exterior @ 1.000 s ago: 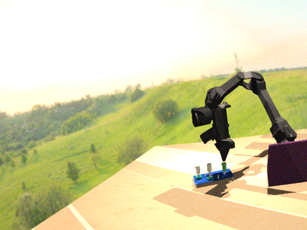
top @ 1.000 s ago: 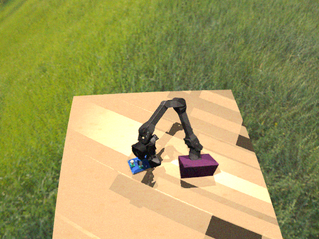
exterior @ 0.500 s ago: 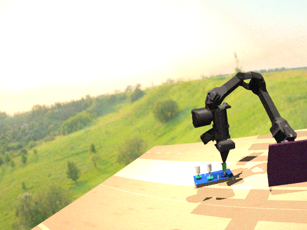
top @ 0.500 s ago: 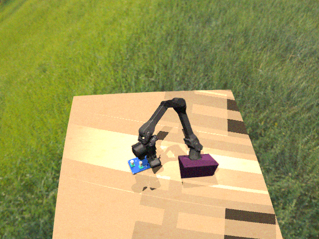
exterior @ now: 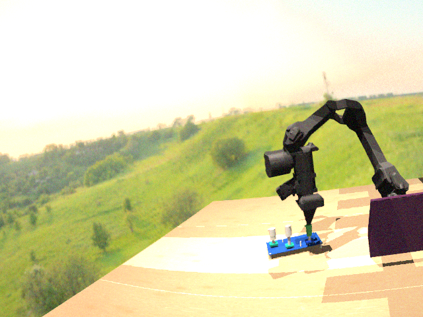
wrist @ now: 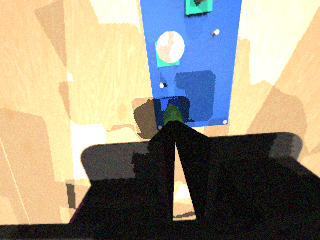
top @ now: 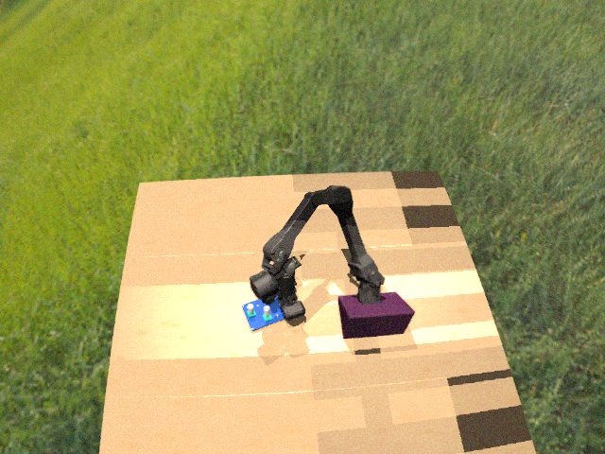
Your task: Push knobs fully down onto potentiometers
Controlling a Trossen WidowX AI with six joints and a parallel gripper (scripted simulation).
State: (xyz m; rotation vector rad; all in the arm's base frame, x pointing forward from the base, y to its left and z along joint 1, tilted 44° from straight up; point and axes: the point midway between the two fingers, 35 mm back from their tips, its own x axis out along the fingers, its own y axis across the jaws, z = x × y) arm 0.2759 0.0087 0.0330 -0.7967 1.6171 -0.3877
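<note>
Now: the green knob 20 mm below my gripper tip. From my gripper tip the other things lie so: grey knob 110 mm ahead, 20 mm below.
</note>
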